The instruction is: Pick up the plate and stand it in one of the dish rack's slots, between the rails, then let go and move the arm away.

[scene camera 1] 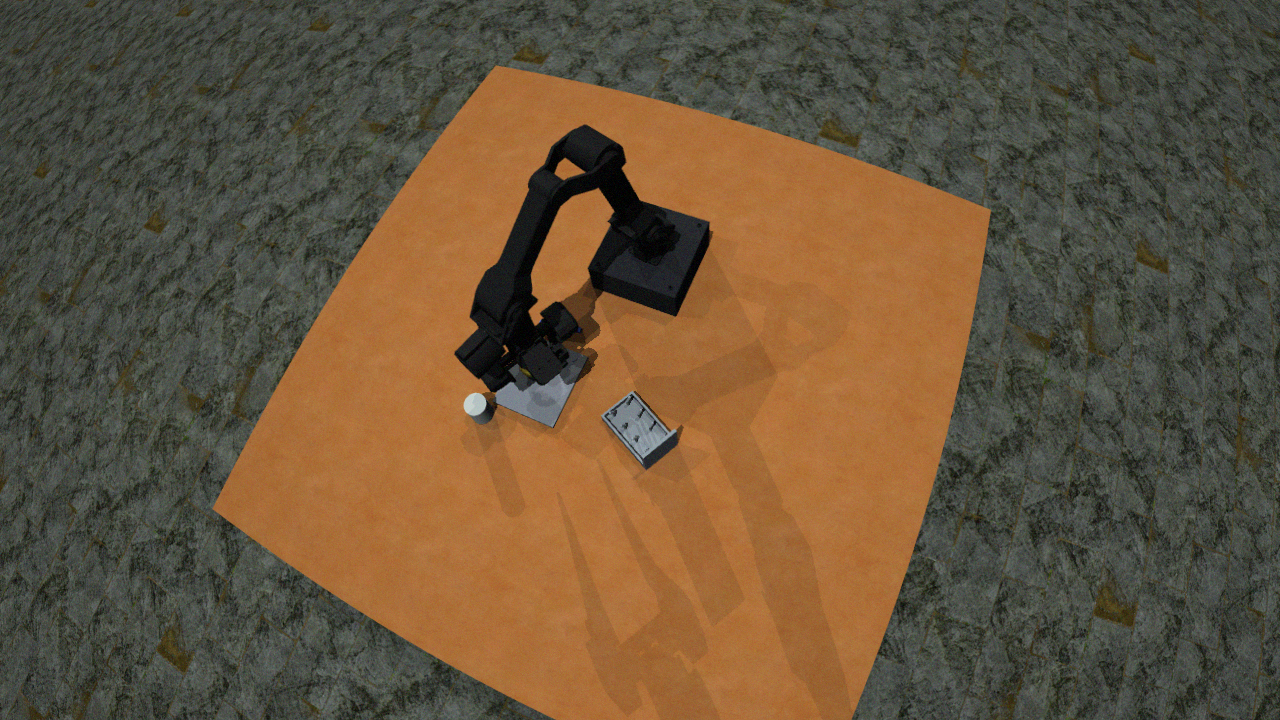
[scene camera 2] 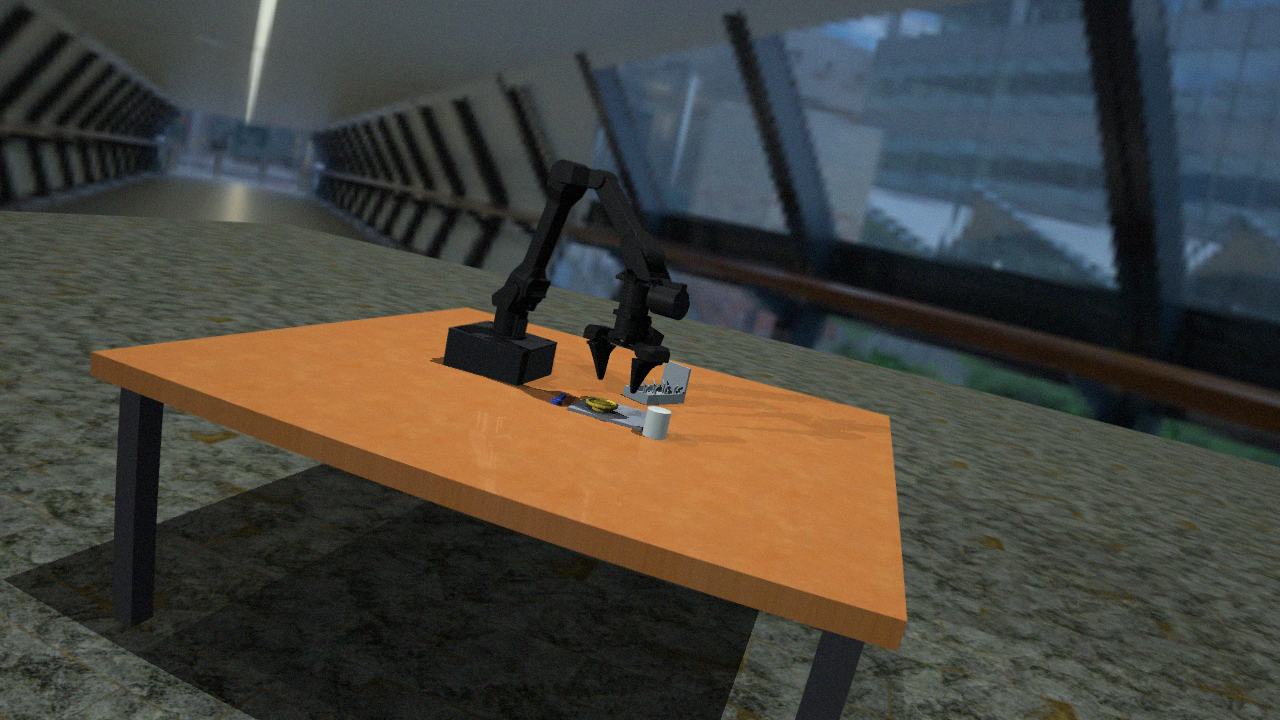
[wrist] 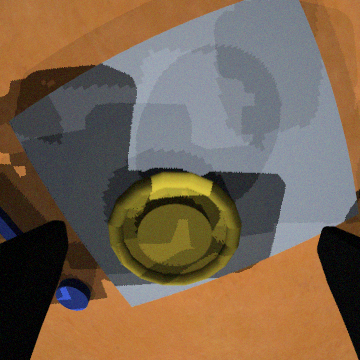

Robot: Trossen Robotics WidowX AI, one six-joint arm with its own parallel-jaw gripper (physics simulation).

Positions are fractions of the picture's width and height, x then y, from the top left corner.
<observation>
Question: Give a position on a grey dish rack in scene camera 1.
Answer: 0.51, 0.61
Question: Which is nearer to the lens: the grey dish rack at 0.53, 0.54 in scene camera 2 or the white cup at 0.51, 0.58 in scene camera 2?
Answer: The white cup.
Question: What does the white cup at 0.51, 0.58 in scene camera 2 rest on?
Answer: The table.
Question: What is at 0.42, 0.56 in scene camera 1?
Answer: A grey mat.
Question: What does the yellow plate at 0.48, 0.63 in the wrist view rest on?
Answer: A grey mat.
</observation>
